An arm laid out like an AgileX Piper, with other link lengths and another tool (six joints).
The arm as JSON. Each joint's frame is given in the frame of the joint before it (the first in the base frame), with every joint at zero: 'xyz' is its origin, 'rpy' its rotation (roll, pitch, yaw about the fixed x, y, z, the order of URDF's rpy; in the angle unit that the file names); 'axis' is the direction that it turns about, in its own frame. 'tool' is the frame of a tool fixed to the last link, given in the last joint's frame.
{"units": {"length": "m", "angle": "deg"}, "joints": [
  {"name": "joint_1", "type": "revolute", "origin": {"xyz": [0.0, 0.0, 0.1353], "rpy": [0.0, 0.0, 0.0]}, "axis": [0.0, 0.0, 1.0]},
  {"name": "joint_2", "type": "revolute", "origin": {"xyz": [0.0, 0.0, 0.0], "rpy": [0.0, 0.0, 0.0]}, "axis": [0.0, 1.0, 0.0]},
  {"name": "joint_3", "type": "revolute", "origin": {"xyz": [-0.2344, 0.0, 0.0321], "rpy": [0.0, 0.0, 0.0]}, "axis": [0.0, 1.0, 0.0]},
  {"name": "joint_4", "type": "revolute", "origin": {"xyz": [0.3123, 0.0, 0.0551], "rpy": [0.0, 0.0, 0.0]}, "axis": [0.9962, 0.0, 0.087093]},
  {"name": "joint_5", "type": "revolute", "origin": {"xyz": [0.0, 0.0, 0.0], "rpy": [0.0, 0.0, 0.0]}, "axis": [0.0, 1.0, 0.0]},
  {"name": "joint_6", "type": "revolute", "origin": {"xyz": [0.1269, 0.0, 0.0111], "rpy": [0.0, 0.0, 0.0]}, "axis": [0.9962, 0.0, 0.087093]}
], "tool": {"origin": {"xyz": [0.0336, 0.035, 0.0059], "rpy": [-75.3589, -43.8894, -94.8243]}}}
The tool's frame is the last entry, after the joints.
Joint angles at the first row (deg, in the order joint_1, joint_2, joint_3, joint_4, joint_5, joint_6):
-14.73 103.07 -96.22 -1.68 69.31 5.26
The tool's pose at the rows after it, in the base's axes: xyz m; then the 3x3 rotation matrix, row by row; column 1 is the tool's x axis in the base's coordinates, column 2 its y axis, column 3 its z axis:
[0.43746, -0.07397, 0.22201], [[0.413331, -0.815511, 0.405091], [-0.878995, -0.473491, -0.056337], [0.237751, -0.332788, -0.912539]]
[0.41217, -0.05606, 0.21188], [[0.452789, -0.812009, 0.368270], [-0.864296, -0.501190, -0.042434], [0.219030, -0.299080, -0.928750]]
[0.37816, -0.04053, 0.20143], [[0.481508, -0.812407, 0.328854], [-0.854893, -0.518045, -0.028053], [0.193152, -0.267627, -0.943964]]
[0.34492, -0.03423, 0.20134], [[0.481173, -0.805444, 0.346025], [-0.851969, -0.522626, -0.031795], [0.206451, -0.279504, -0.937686]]
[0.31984, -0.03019, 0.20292], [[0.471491, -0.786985, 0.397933], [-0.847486, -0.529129, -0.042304], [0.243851, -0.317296, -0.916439]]
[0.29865, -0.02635, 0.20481], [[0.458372, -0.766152, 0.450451], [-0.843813, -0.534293, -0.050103], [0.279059, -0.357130, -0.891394]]
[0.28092, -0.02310, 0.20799], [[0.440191, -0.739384, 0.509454], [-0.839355, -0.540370, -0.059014], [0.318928, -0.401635, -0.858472]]
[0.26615, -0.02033, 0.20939], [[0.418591, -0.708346, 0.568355], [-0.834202, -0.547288, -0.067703], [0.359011, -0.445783, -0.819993]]
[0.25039, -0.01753, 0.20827], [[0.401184, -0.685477, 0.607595], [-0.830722, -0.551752, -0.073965], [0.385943, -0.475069, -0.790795]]
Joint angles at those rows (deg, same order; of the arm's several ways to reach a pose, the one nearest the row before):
-13.03 99.45 -91.95 -3.08 69.35 5.02
-11.26 94.05 -84.14 -3.50 69.28 4.85
-9.93 87.03 -74.84 -3.57 69.49 4.85
-9.80 78.15 -65.76 -3.71 68.21 4.85
-9.80 69.74 -58.03 -3.90 65.61 4.85
-9.80 62.02 -51.64 -3.90 63.57 4.85
-9.80 54.61 -46.20 -3.90 61.63 4.85
-9.80 47.64 -41.16 -3.90 59.49 4.85
-9.80 40.92 -36.55 -3.90 58.77 4.85

